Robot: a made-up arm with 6 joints.
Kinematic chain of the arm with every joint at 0, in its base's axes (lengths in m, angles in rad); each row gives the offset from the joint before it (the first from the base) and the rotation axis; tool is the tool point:
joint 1: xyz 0 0 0.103 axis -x
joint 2: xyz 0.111 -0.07 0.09 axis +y
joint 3: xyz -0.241 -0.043 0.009 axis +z
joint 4: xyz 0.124 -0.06 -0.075 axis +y
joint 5: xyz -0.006 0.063 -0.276 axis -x
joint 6: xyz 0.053 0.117 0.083 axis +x
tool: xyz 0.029 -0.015 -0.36
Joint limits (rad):
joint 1: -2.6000..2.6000
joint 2: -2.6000..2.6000
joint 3: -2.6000..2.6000
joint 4: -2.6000..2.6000
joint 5: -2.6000..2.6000
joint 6: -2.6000..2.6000
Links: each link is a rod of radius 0.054 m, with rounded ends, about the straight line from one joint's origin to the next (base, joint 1, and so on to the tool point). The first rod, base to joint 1, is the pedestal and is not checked.
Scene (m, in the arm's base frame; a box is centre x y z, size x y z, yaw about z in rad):
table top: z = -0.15
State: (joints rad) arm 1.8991 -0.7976 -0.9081 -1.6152 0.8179 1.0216
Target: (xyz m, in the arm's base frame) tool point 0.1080 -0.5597 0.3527
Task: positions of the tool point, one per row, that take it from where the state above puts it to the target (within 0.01 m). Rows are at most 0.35 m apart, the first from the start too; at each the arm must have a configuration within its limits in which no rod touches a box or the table.
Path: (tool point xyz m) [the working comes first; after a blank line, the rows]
Joints at the target: 1.6225 0.4418 -0.6321 -0.4752 0.6926 0.9446
Straight joint move there: clear.

1: 0.5349 0.3643 0.5901
2: 0.6021 0.0831 0.6015
3: 0.5427 -0.2071 0.5639
4: 0.3658 -0.4400 0.4764
5: 0.1080 -0.5597 0.3527

